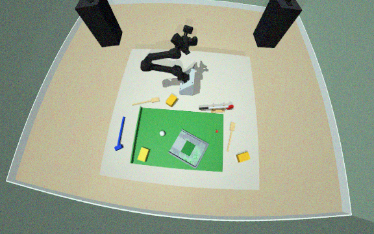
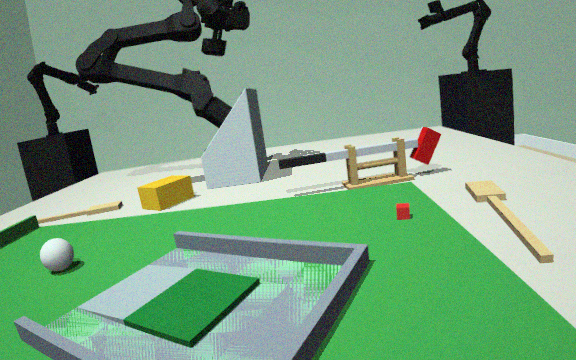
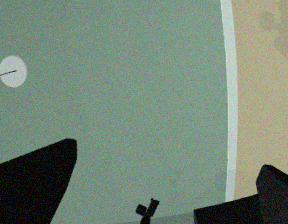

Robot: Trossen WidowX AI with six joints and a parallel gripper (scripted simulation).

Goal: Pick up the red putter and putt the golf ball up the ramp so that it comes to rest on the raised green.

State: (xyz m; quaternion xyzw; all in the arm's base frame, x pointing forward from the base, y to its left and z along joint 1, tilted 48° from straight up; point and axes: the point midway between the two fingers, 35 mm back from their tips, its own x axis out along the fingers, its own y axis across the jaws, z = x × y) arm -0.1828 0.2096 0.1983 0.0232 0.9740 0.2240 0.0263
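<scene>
Right now the red putter is 490 mm ahead of my gripper tip, 240 mm to the left of it and 340 mm below it. The rest, counted from my gripper tip: red cube (680 mm ahead, 230 mm to the left, 380 mm below); wooden rack (490 mm ahead, 260 mm to the left, 360 mm below); white golf ball (680 mm ahead, 220 mm to the right, 370 mm below).
</scene>
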